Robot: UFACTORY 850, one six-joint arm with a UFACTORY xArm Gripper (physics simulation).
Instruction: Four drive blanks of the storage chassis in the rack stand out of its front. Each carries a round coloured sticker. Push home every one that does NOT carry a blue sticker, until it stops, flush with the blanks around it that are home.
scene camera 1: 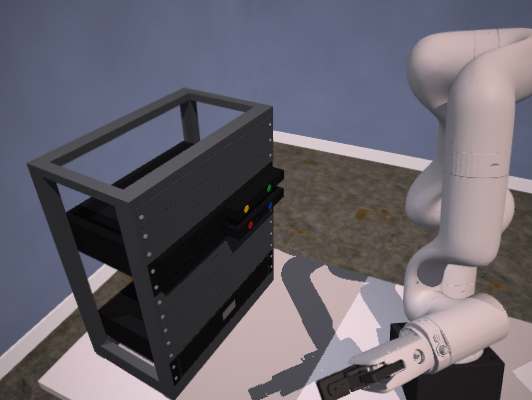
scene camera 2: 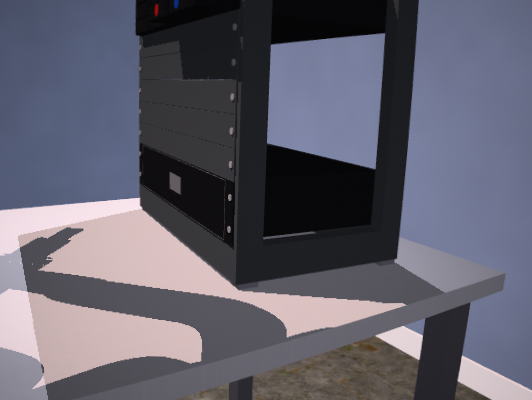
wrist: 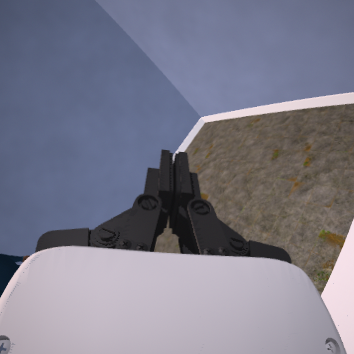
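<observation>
The rack (scene camera 1: 141,290) (scene camera 2: 252,200) holds the black storage chassis (scene camera 1: 187,252). At the right part of its front, four blanks stand out in scene camera 1: the yellow-stickered blank (scene camera 1: 246,209) upper left, the green-stickered blank (scene camera 1: 269,188) upper right, the red-stickered blank (scene camera 1: 250,225) lower left and the blue-stickered blank (scene camera 1: 270,205) lower right. Scene camera 2 shows the red sticker (scene camera 2: 156,10) and the blue sticker (scene camera 2: 176,3) at its top edge. My gripper (scene camera 1: 324,391) (wrist: 170,168) is shut and empty, low in front of the rack and apart from it. The rack does not show in the wrist view.
The rack stands on a pale table (scene camera 1: 260,295) (scene camera 2: 125,250). A black unit with a light label (scene camera 1: 229,310) (scene camera 2: 175,183) sits low in the rack. My arm (scene camera 1: 477,115) rises at the right, above a black pedestal (scene camera 1: 450,387). Grey panels lie above and below the chassis.
</observation>
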